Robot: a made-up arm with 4 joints. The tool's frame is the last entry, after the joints.
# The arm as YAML. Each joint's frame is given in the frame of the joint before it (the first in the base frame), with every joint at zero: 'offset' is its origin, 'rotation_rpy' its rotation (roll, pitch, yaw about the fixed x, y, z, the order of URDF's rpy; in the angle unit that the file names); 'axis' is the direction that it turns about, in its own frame. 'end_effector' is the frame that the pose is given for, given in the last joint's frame.
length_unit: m
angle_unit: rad
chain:
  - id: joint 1
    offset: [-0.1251, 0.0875, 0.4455]
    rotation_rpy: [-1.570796, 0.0, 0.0]
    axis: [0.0, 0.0, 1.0]
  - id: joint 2
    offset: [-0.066, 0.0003, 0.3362]
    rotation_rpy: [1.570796, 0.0, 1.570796]
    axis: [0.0, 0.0, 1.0]
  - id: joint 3
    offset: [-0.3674, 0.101, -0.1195]
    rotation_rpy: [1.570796, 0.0, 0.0]
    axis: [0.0, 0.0, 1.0]
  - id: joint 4
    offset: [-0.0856, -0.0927, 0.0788]
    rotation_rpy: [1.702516, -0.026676, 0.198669]
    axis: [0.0, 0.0, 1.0]
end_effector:
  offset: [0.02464, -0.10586, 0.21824]
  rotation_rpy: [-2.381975, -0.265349, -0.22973]
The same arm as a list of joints. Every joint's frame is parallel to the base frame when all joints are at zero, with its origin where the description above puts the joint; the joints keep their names.
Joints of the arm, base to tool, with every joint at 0 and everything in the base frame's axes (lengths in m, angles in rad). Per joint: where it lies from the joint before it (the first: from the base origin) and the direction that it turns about. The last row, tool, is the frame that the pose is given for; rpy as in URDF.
joint 1: origin -0.1251 0.0875 0.4455 axis 0 1 0
joint 2: origin -0.0660 0.3362 -0.0003 axis 1 0 0
joint 3: origin -0.1195 0.1010 0.3674 axis 0 -1 0
joint 4: origin -0.0927 -0.0788 0.0856 axis -0.971141 0.131306 -0.199108
tool: origin -0.1929 0.1329 -0.0676 rpy 2.5852 1.3381 1.7445

